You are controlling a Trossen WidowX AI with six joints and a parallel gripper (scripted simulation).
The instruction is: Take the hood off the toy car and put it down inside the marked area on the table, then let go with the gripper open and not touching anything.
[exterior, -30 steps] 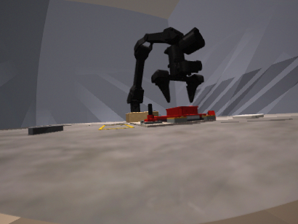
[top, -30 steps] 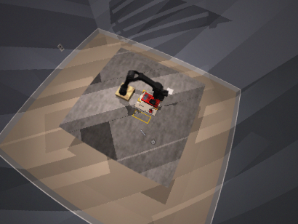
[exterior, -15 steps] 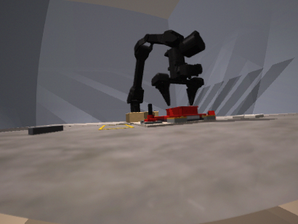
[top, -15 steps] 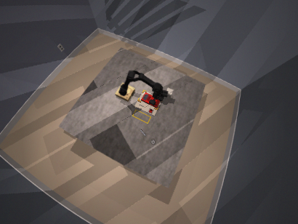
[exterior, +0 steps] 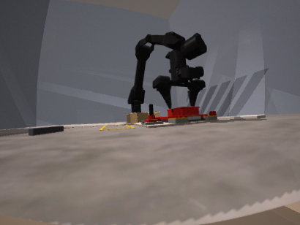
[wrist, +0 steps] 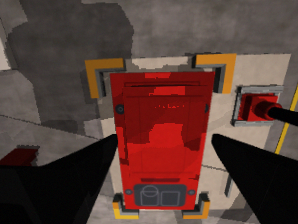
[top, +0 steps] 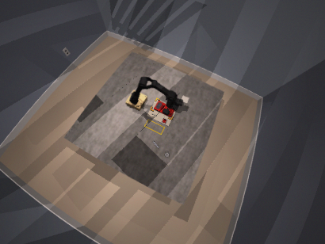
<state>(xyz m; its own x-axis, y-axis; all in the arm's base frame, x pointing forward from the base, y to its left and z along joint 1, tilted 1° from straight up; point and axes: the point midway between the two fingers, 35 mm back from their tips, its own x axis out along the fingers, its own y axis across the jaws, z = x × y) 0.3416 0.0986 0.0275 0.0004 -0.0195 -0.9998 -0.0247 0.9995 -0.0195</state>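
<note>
The hood lies 10 mm below my gripper tip. From my gripper tip the other things lie so: white tile: 100 mm ahead, 220 mm to the left, 40 mm below.
</note>
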